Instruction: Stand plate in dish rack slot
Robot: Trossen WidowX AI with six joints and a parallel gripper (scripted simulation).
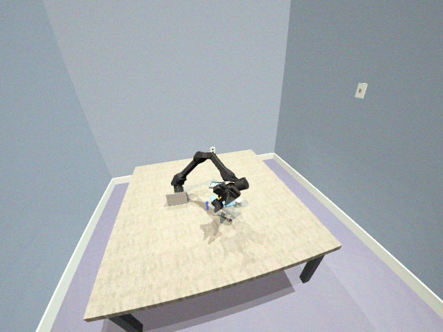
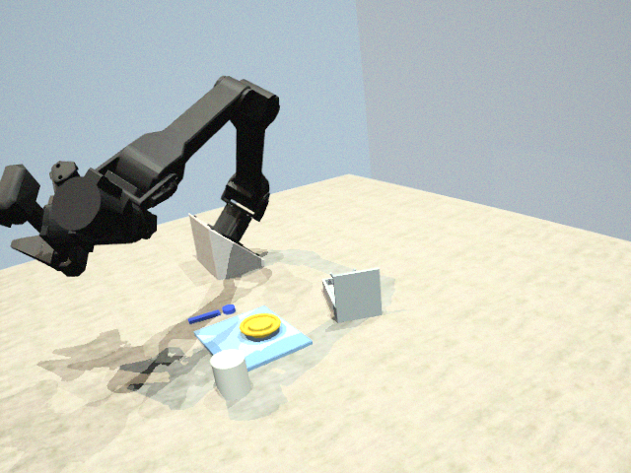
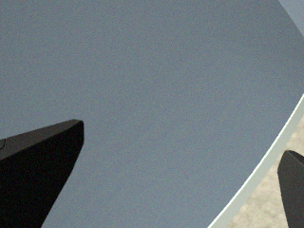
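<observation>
Right now my gripper tip is 110 mm short of the yellow plate, 320 mm to the right of it and 230 mm above it. Round my gripper tip: white cup: 200 mm ahead, 220 mm to the left, 220 mm below; light blue mat: 110 mm ahead, 300 mm to the left, 240 mm below; blue spoon: 10 mm behind, 300 mm to the left, 240 mm below.
</observation>
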